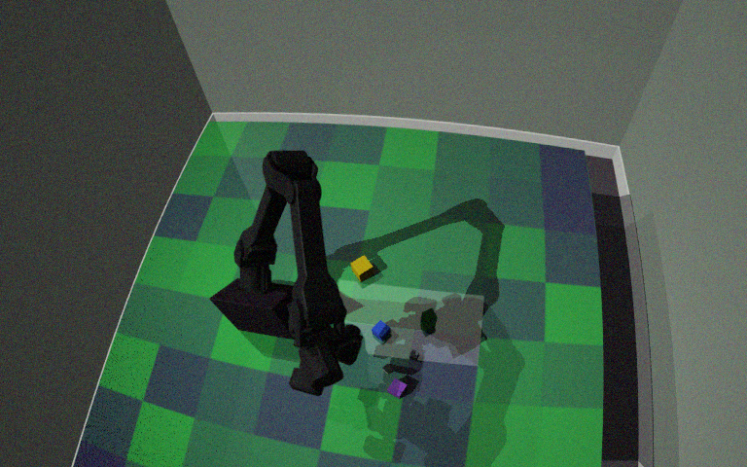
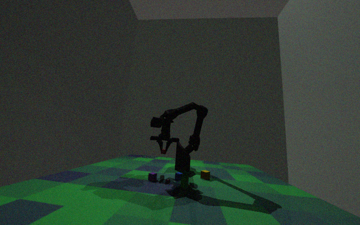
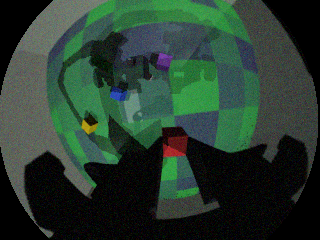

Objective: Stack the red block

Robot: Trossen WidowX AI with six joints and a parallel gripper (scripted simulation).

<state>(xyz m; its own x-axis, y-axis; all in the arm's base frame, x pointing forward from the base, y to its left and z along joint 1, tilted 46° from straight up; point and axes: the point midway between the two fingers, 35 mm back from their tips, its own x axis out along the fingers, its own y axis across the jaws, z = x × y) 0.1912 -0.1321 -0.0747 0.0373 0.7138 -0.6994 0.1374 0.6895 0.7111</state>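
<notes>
Now: gripper tip 180 mm short of the small dark block, 120 mm above it and 60 mm to the right of it. The rest, counted from my gripper tip: purple block (150 mm ahead, 110 mm below, 20 mm to the right); then red block (right at my gripper tip); then small white block (120 mm below, 120 mm ahead, 20 mm to the left).
</notes>
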